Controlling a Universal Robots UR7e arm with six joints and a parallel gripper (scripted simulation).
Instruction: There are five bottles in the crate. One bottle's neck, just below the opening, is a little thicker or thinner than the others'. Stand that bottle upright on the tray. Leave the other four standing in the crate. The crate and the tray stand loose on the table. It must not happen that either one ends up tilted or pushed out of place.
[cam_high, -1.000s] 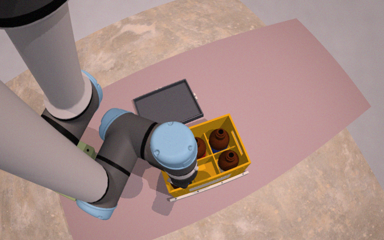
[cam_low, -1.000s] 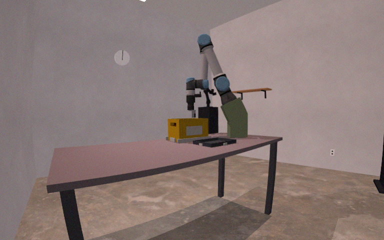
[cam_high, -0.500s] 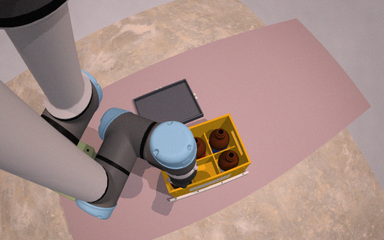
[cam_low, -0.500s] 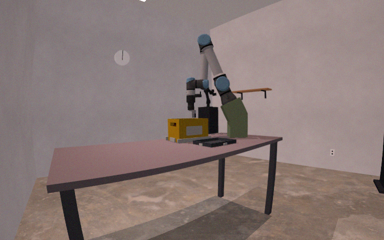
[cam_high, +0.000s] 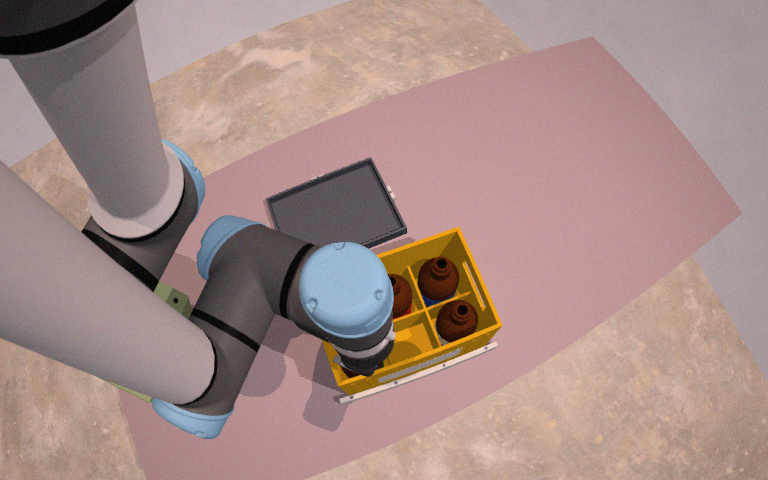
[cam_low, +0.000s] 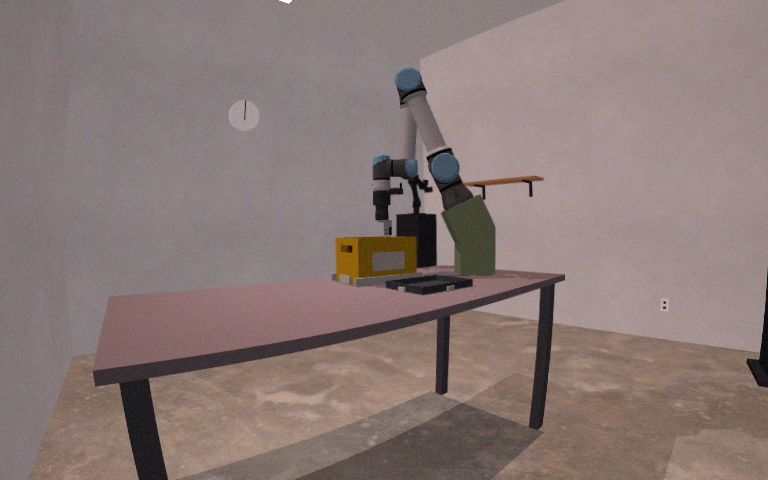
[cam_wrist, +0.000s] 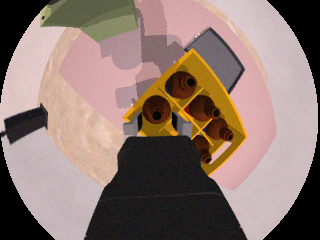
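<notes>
My hand is 12 cm above the crate, 10 cm short of it and 3 cm to the right of it. The rest, counted from my hand: glass bottle 18 cm ahead, 11 cm below, 3 cm to the right; dark tray 31 cm to the left, 19 cm below, 11 cm ahead.
</notes>
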